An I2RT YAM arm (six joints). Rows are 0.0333 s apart.
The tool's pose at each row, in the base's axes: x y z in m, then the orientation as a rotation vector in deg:
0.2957, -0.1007, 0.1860, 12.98, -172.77, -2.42
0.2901, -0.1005, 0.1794, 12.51, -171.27, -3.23
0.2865, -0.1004, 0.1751, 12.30, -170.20, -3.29
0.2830, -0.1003, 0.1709, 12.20, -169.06, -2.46
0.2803, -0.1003, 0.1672, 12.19, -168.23, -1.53
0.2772, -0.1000, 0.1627, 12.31, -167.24, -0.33
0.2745, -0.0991, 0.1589, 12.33, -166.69, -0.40
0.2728, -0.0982, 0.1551, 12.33, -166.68, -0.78
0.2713, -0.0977, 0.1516, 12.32, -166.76, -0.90
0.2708, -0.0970, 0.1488, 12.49, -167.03, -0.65
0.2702, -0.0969, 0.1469, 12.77, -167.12, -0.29
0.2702, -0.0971, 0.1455, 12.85, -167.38, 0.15
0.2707, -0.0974, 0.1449, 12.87, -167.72, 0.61
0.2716, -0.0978, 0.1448, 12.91, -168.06, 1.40
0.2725, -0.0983, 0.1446, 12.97, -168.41, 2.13
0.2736, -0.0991, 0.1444, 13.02, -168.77, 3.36
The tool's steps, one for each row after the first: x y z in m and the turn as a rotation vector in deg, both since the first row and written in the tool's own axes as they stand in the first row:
0.0047, 0.0008, 0.0072, -0.68, 1.47, 0.23
0.0077, 0.0013, 0.0119, -0.82, 2.54, 0.33
0.0107, 0.0017, 0.0165, -0.36, 3.73, 0.38
0.0129, 0.0020, 0.0205, 0.19, 4.62, 0.40
0.0154, 0.0026, 0.0253, 0.93, 5.66, 0.33
0.0175, 0.0037, 0.0295, 0.85, 6.21, 0.29
0.0186, 0.0047, 0.0334, 0.59, 6.20, 0.28
0.0196, 0.0053, 0.0371, 0.51, 6.11, 0.28
0.0196, 0.0060, 0.0400, 0.71, 5.84, 0.19
0.0200, 0.0061, 0.0419, 0.97, 5.76, 0.02
0.0199, 0.0058, 0.0433, 1.29, 5.52, -0.01
0.0193, 0.0054, 0.0438, 1.63, 5.20, 0.01
0.0185, 0.0049, 0.0438, 2.19, 4.89, 0.02
0.0177, 0.0043, 0.0439, 2.70, 4.57, 0.03
0.0167, 0.0033, 0.0440, 3.56, 4.25, 0.05

